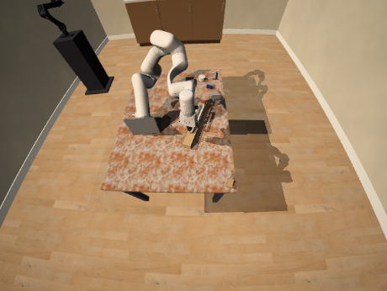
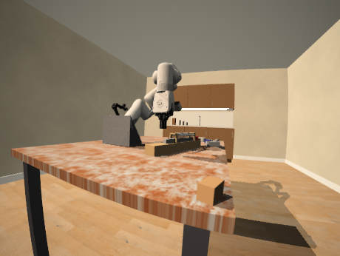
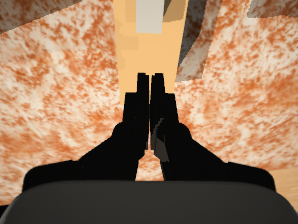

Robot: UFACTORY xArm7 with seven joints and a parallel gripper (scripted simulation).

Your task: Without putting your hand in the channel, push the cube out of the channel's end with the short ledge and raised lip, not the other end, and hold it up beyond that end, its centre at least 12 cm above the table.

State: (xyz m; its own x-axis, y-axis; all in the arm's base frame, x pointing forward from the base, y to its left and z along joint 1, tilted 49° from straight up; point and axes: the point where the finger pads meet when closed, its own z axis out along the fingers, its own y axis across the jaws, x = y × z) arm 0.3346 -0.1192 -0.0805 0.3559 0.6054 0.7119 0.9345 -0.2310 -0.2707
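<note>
Now: hand 300 mm to the right of the red cube, 120 mm short of it and 80 mm above it. From my hand the other things lie so: tan block 340 mm to the right, 230 mm ahead, 120 mm below; channel 160 mm to the left, 80 mm below, 60 mm ahead; pale grey stick 80 mm to the left, 80 mm below, 30 mm ahead.
</note>
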